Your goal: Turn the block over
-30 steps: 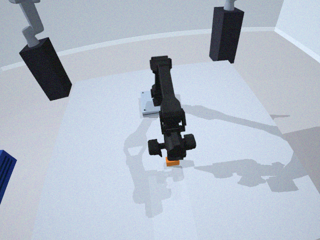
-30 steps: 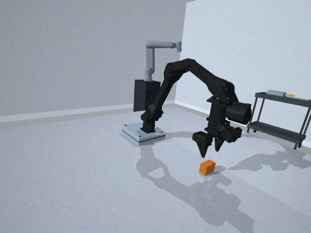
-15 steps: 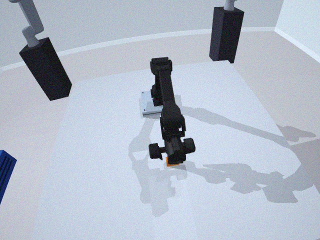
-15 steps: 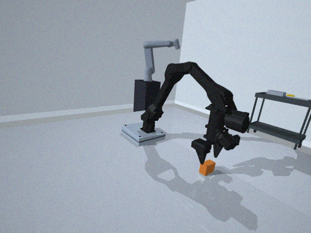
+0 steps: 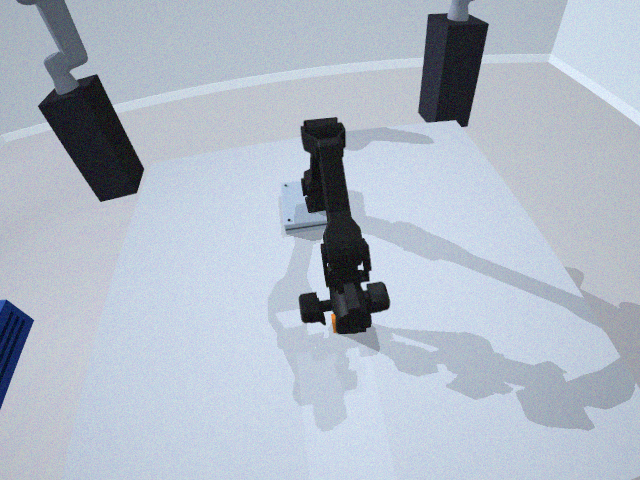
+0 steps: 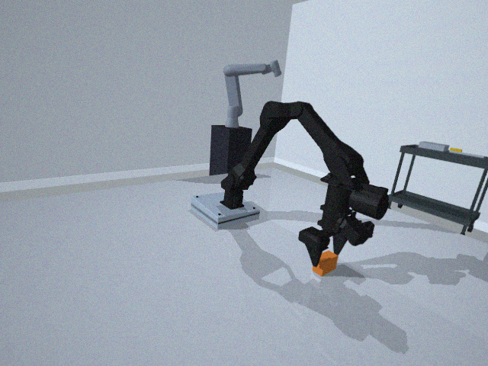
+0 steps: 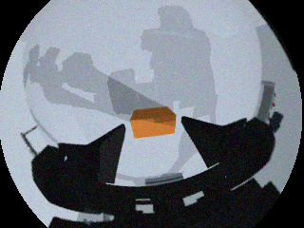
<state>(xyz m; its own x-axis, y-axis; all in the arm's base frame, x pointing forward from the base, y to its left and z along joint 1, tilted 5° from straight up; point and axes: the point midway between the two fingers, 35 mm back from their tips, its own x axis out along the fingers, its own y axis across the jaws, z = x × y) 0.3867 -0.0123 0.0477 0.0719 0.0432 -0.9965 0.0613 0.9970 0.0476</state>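
Now: gripper tip 1 cm past the orange block and 1 cm above it.
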